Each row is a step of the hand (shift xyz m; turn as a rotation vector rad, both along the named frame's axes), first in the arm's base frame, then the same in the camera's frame.
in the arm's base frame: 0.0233 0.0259 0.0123 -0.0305 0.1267 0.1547
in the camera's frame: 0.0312 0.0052 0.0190 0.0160 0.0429 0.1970
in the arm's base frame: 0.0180 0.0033 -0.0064 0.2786 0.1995 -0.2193
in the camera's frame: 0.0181 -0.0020 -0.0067 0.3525 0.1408 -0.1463
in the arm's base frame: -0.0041 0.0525 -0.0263 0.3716 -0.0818 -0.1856
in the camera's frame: 0.0209 0.0550 0.0001 0.3124 -0.1352 -0.2517
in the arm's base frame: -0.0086 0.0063 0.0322 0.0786 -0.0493 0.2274
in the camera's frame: -0.0074 -0.0060 0.0326 0.0329 -0.1742 0.1700
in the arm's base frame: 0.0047 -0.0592 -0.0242 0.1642 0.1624 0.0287
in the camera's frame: -0.0196 -0.0378 -0.0480 0.2156 0.0471 0.0738
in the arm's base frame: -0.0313 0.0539 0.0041 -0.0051 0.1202 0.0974
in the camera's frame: -0.0052 0.0537 0.0314 0.0402 0.0531 0.1397
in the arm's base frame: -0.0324 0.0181 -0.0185 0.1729 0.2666 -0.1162
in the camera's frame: -0.0200 0.0361 -0.0041 0.2789 0.1912 -0.0108
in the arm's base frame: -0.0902 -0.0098 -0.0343 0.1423 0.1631 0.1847
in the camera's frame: -0.0828 0.0452 -0.0224 0.1849 -0.0136 0.2159
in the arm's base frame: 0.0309 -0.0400 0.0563 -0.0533 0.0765 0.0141
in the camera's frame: 0.0064 -0.0698 0.0284 -0.0160 0.0762 0.0532
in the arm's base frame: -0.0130 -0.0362 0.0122 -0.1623 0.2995 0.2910
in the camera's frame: -0.0282 -0.0287 -0.0031 -0.0379 0.1726 0.4117
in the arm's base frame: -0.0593 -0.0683 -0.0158 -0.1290 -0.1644 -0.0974
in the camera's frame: -0.0816 -0.0222 -0.0357 -0.1798 -0.0323 -0.1406
